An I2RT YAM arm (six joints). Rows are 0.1 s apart.
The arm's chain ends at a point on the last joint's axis. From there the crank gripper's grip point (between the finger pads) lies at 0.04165 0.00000 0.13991 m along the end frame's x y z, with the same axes.
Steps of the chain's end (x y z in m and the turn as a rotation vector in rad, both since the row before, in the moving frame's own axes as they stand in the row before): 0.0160 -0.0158 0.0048 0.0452 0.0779 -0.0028; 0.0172 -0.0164 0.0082 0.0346 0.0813 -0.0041; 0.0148 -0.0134 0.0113 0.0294 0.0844 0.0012; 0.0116 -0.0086 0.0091 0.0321 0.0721 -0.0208; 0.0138 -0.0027 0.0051 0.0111 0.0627 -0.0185; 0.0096 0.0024 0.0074 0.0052 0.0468 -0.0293; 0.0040 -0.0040 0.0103 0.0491 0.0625 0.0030
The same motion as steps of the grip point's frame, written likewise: 0.0267 -0.0222 0.0010 0.0452 0.0779 -0.0028; 0.0284 -0.0214 0.0043 0.0346 0.0813 -0.0041; 0.0264 -0.0174 0.0072 0.0294 0.0844 0.0012; 0.0215 -0.0140 0.0057 0.0321 0.0721 -0.0208; 0.0225 -0.0051 0.0022 0.0111 0.0627 -0.0185; 0.0161 0.0004 0.0053 0.0052 0.0468 -0.0293; 0.0127 -0.0107 0.0073 0.0491 0.0625 0.0030
